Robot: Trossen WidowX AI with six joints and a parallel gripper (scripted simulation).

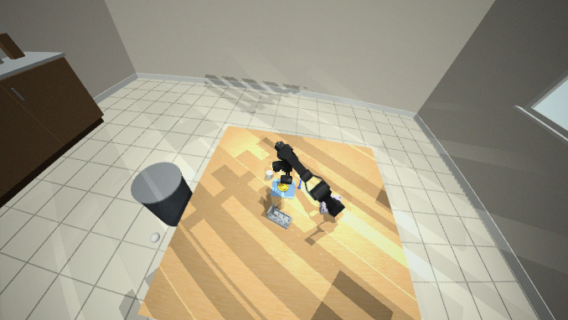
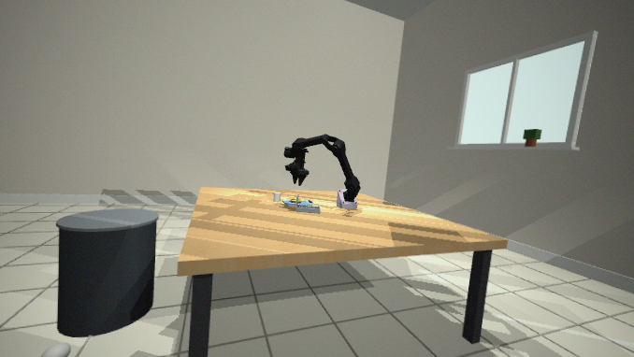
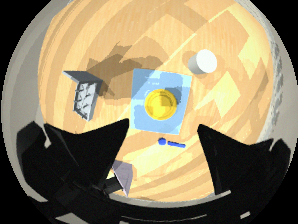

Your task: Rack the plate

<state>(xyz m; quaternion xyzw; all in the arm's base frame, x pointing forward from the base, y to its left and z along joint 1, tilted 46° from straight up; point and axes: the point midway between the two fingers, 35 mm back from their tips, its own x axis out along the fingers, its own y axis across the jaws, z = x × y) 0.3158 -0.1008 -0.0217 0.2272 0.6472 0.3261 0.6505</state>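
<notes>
Now: the yellow plate 100 mm below my gripper tip. Round my gripper tip: white cup 100 mm ahead, 60 mm to the right, 90 mm below; then light blue cloth 10 mm to the left, 110 mm below; then blue spoon 110 mm behind, 50 mm to the right, 110 mm below.
</notes>
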